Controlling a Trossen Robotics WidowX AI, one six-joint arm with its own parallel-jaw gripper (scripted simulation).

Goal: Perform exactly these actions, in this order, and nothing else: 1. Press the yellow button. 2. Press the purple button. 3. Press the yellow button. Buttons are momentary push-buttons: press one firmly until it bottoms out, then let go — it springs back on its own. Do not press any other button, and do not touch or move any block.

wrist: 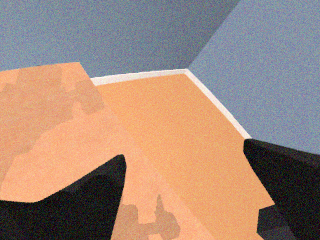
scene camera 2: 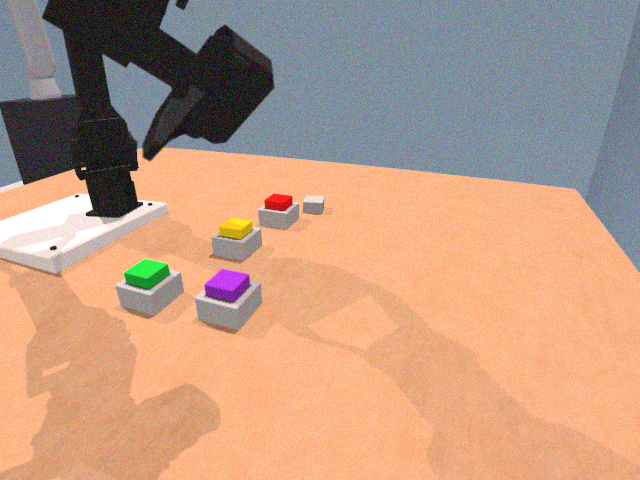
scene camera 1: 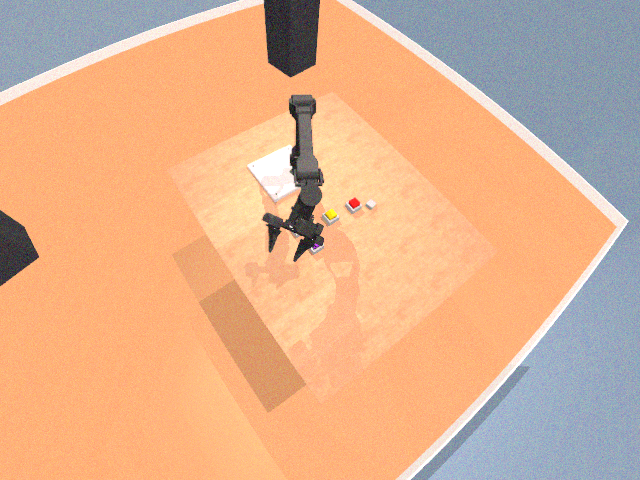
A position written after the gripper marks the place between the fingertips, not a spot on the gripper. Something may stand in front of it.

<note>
The gripper (scene camera 2: 44,100) is open and holds nothing. Also in view: a purple button (scene camera 2: 229,285) and a green button (scene camera 2: 147,273).
The gripper shows as well in the wrist view (wrist: 185,153) and in scene camera 1 (scene camera 1: 282,257).
</note>
